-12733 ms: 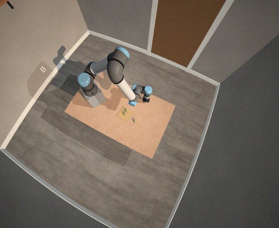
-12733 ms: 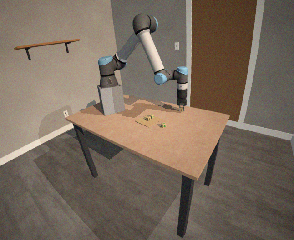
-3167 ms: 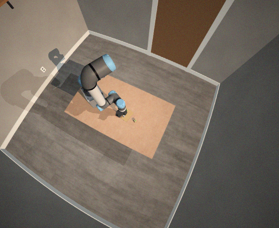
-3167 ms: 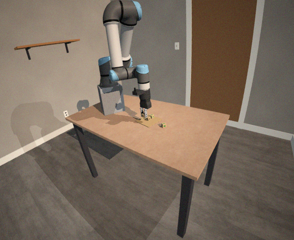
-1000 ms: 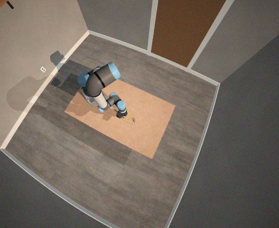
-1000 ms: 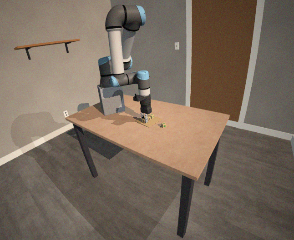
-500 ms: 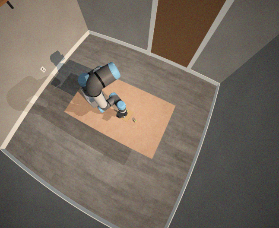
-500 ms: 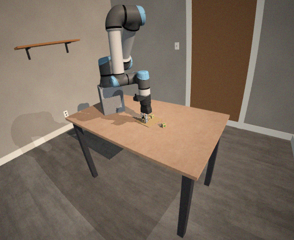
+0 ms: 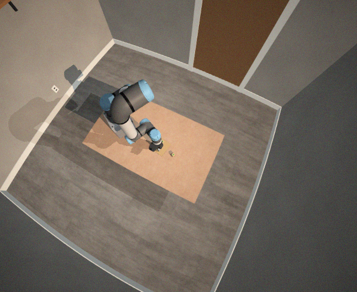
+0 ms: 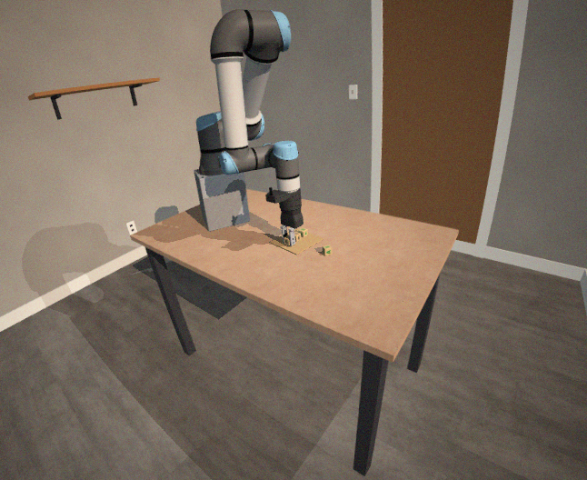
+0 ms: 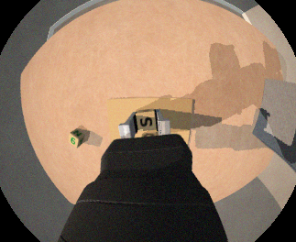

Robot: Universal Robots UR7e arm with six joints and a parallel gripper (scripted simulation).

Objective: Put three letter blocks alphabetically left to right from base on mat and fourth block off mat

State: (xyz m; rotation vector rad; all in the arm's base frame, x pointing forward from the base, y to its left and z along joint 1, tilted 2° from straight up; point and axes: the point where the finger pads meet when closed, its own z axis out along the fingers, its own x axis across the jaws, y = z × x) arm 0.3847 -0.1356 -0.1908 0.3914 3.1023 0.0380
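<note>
Right now my hand is 40 mm to the right of the tan mat, 20 mm above it and 10 mm short of it.
</note>
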